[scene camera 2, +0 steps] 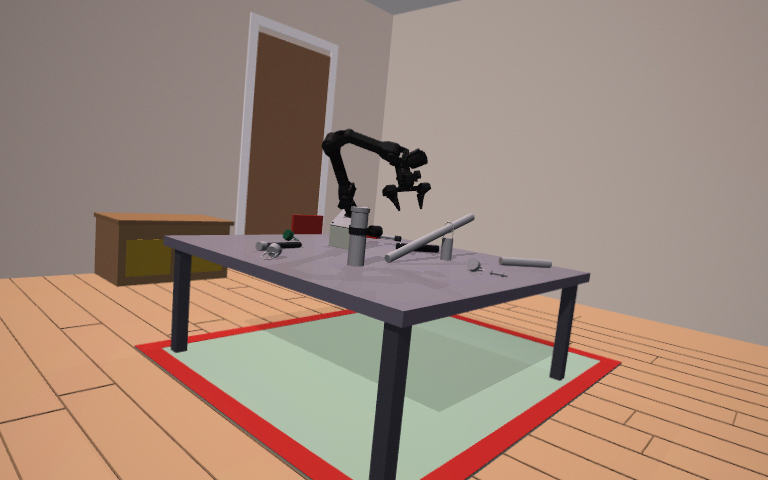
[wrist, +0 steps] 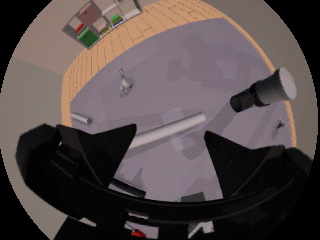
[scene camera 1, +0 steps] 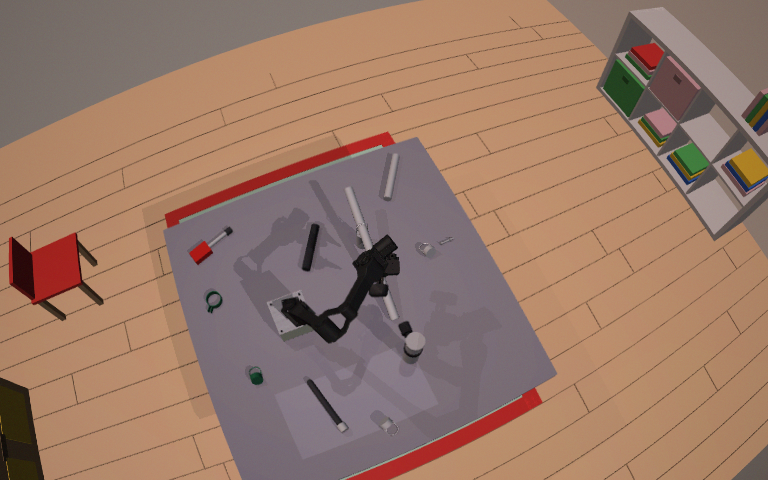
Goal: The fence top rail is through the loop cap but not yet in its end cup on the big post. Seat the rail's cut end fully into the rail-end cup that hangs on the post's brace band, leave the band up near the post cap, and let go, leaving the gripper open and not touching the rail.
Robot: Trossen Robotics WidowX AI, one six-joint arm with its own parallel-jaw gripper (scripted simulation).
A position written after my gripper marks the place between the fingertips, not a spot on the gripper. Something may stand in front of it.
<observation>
My gripper (scene camera 2: 410, 210) is open, with nothing in its grasp. Further things: a grey top rail (scene camera 1: 358, 217) and a big grey post (scene camera 2: 357, 243).
The grey top rail is seen too in scene camera 2 (scene camera 2: 446, 229) and in the wrist view (wrist: 177, 126). My gripper shows as well in the wrist view (wrist: 171, 130).
</observation>
